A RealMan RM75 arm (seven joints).
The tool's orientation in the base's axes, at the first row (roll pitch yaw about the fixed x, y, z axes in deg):
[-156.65, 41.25, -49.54]
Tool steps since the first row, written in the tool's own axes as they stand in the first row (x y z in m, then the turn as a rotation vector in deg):
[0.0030, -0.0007, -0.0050, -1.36, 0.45, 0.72]
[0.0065, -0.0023, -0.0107, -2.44, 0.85, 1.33]
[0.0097, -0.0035, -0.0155, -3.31, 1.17, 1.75]
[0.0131, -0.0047, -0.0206, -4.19, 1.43, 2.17]
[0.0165, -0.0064, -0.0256, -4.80, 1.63, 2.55]
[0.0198, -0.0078, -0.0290, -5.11, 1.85, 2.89]
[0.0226, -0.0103, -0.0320, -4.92, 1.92, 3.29]
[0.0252, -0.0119, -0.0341, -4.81, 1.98, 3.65]
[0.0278, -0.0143, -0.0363, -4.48, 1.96, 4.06]
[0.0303, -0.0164, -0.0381, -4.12, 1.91, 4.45]
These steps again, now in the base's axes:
[0.0025, -0.0050, 0.0017, -1.12, 1.12, 0.27]
[0.0061, -0.0105, 0.0038, -2.05, 2.01, 0.44]
[0.0092, -0.0153, 0.0053, -2.79, 2.69, 0.63]
[0.0124, -0.0204, 0.0070, -3.48, 3.39, 0.84]
[0.0159, -0.0253, 0.0087, -3.99, 3.93, 0.92]
[0.0191, -0.0290, 0.0093, -4.36, 4.26, 0.82]
[0.0229, -0.0318, 0.0103, -4.37, 4.41, 0.40]
[0.0257, -0.0342, 0.0105, -4.40, 4.59, 0.06]
[0.0293, -0.0363, 0.0110, -4.26, 4.70, -0.43]
[0.0325, -0.0382, 0.0112, -4.07, 4.79, -0.92]

